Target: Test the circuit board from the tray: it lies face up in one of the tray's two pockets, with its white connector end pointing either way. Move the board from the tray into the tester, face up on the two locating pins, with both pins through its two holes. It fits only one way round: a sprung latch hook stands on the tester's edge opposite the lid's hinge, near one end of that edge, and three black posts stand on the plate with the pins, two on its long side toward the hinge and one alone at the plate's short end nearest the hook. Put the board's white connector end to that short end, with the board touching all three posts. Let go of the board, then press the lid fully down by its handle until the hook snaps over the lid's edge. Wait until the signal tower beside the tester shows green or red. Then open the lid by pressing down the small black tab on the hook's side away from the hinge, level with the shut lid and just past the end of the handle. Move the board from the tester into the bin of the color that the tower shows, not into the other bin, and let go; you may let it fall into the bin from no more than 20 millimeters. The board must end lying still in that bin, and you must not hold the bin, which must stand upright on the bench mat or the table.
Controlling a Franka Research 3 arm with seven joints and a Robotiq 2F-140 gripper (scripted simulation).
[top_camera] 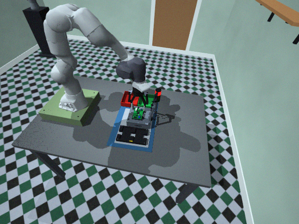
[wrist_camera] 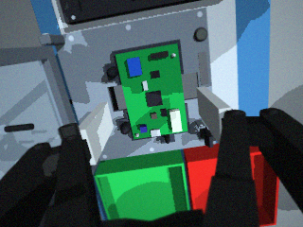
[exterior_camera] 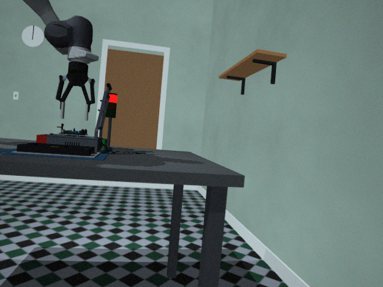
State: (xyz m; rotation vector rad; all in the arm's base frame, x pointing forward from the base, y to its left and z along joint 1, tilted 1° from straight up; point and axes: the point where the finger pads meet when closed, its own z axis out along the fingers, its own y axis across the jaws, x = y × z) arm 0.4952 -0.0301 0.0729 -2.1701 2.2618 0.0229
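Right now the green circuit board is 80 mm below my hand. The rest, counted from my hand: tester lid (110 mm ahead, 30 mm above); then tester plate (10 mm ahead, 10 mm to the left, 80 mm below); then black latch hook (60 mm behind, 60 mm to the left, 60 mm below).
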